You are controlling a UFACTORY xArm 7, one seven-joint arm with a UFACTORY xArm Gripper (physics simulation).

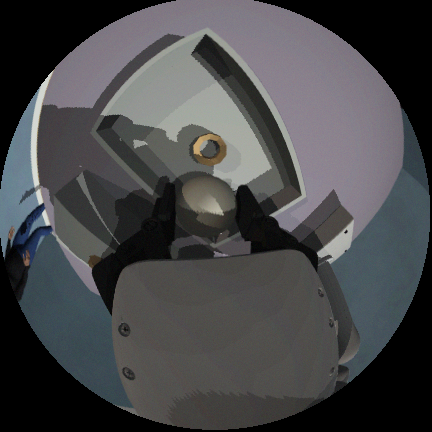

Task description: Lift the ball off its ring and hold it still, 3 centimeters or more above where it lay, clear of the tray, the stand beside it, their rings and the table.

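Places are measured from the arm's base along level axes (x ahead, y left, z up), in millimetres.
Pixels of known places: gripper, between the fingertips: point(205, 196).
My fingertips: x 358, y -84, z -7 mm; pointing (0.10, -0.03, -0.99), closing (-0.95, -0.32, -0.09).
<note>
For each thing: its top centre in the pictures, then the offset to it from my fingertips. "pt": a spot on its surface instead. Level surfaces: height alone.
- ball, centre of its top: point(206, 227) 3 mm back, 6 mm left, 33 mm up
- orange ring, a spot on its surface: point(217, 157) pt 3 mm ahead, 34 mm right, 14 mm down
- pale purple table, height of its surface: 26 mm down
The ball point(207, 202), a shiny grey-brown sphere, is between the two black fingers of my gripper point(205, 196) near the front corner of the tray. The fingers meet its left and right sides, so the gripper looks shut on the ball. What lies under the ball is hidden, and its height cannot be told. The light grey tray point(175, 85) has raised walls. An orange ring point(217, 157) lies in the tray beyond the ball, with no ball on it. A grey block, apparently the stand point(75, 215), is at the left, with part of an orange ring point(94, 261) at its lower edge.
The pale purple table point(340, 110) surrounds the tray. A white and brown block point(339, 229) stands to the right of the tray's near corner. The tray's dark right wall point(260, 115) rises beyond the ring. Part of a person point(32, 225) shows at the far left edge.
</note>
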